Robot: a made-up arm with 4 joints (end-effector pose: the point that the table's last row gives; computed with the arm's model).
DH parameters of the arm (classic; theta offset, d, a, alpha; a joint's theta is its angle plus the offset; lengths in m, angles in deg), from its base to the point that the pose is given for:
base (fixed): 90 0.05 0 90
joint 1: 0 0.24 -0.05 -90
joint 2: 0 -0.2 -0.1 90
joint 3: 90 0.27 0.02 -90
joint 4: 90 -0.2 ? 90
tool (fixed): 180 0.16 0 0
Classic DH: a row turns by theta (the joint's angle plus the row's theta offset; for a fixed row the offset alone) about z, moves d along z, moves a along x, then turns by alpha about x.
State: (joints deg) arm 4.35 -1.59 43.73 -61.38
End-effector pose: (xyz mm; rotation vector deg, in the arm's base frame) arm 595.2 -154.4 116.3 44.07 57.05 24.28
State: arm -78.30 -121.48 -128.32 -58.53
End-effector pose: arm -1.3 -532.5 257.9 4.37 -41.01 141.79
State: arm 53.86 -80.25 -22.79 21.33
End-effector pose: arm 390.9 48.4 -152.5 13.24 31.54 -65.77
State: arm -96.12 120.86 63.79 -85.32
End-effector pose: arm 144.2 1.4 -335.0 32.10 -149.77 -2.91
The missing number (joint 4, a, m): 0.11
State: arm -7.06 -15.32 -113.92 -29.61
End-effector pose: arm 488.1 -160.3 -403.1 -115.54 32.41 -42.20
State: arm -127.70 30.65 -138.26 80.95
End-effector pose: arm 470.1 -71.7 424.5 50.35 -56.18 -90.57
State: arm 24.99 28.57 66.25 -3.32
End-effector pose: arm 479.6 -147.5 45.3 88.37 13.73 32.34
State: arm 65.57 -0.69 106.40 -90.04
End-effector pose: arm 666.7 -98.3 -274.7 123.66 8.38 122.35
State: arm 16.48 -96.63 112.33 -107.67
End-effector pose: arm -57.5 -442.4 -126.7 99.98 -12.55 24.92
